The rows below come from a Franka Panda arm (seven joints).
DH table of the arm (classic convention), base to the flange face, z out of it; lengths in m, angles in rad. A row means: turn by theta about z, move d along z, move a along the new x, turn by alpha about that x. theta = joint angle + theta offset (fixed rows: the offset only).
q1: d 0.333, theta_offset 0, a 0, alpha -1.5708
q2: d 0, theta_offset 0, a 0, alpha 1.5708
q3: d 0.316, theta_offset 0, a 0.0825, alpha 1.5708
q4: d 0, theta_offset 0, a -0.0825, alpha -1.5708
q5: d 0.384, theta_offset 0, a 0, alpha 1.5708
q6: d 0, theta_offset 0, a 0.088, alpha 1.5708
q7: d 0.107, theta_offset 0, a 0, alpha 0
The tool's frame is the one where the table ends.
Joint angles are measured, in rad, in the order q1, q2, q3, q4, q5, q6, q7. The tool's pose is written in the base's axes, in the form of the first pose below.
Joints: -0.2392 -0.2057 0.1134 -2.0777 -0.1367 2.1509 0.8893
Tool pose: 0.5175 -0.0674 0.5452 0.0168 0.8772 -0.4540 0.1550
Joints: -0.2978 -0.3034 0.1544 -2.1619 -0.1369 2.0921 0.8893
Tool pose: 0.4821 -0.0700 0.5445 0.0387 0.8734 -0.4657 0.1371
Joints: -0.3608 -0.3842 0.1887 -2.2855 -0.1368 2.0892 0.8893
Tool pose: 0.4491 -0.0778 0.5193 0.0603 0.8672 -0.4801 0.1175
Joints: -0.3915 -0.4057 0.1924 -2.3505 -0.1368 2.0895 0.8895
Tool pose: 0.4335 -0.0886 0.4967 0.0711 0.8618 -0.4928 0.0966
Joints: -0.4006 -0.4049 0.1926 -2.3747 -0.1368 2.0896 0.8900
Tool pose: 0.4288 -0.0925 0.4846 0.0752 0.8604 -0.4970 0.0845
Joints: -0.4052 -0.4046 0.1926 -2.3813 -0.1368 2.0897 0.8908
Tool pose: 0.4272 -0.0945 0.4813 0.0764 0.8592 -0.4993 0.0811
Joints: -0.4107 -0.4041 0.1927 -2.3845 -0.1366 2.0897 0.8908
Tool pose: 0.4262 -0.0968 0.4796 0.0770 0.8580 -0.5017 0.0791
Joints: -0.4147 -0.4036 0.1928 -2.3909 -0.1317 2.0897 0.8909
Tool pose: 0.4248 -0.0982 0.4762 0.0761 0.8568 -0.5045 0.0750
